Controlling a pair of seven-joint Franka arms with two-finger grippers.
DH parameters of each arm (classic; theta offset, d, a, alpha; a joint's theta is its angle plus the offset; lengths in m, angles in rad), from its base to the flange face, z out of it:
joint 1: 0 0.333 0 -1.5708
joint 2: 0 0 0 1.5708
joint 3: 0 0.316 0.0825 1.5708
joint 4: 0 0 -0.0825 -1.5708
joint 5: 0 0.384 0 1.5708
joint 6: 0 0 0.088 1.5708
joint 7: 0 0.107 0 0
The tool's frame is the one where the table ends.
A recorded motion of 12 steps. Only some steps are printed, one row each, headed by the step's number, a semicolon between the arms.
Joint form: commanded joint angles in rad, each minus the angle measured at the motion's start. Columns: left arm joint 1, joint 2, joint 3, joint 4, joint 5, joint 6, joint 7; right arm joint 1, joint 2, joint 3, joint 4, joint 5, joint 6, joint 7.
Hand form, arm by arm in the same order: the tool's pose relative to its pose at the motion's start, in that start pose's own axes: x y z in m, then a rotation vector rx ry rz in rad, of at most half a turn. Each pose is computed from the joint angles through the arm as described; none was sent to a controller.
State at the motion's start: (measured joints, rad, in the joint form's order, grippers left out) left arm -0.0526 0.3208 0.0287 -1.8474 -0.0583 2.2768 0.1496; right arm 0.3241 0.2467 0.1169 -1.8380 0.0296 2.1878 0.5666
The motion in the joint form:
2: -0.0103 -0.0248 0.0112 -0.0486 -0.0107 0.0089 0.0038; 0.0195 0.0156 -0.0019 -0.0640 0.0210 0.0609 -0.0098
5: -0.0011 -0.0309 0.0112 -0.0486 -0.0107 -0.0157 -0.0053; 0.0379 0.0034 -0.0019 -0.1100 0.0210 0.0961 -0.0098
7: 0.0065 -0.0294 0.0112 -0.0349 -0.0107 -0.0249 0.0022; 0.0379 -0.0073 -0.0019 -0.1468 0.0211 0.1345 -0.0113
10: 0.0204 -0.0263 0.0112 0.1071 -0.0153 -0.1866 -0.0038; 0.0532 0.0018 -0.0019 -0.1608 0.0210 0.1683 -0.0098
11: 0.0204 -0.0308 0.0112 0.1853 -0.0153 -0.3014 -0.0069; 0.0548 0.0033 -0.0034 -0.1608 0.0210 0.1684 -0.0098
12: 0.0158 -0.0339 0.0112 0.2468 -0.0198 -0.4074 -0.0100; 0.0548 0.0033 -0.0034 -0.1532 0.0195 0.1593 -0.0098
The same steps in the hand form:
2: -0.0124 0.0010 0.0043 -0.0066 -0.0138 -0.0047; -0.0152 -0.0022 0.0333 0.0045 -0.0261 -0.0116
5: -0.0154 -0.0042 0.0024 -0.0090 -0.0318 -0.0227; -0.0294 -0.0059 0.0431 0.0040 -0.0255 -0.0290
7: -0.0130 -0.0090 -0.0019 -0.0084 -0.0285 -0.0221; -0.0348 -0.0019 0.0489 0.0090 -0.0141 -0.0298
10: 0.0073 -0.0166 -0.0492 -0.0200 -0.0494 -0.0364; -0.0409 -0.0082 0.0578 0.0158 -0.0068 -0.0423
11: 0.0130 -0.0149 -0.0783 -0.0281 -0.0809 -0.0340; -0.0410 -0.0082 0.0587 0.0148 -0.0079 -0.0424
12: 0.0143 -0.0097 -0.1002 -0.0408 -0.1212 -0.0294; -0.0399 -0.0091 0.0563 0.0133 -0.0087 -0.0437

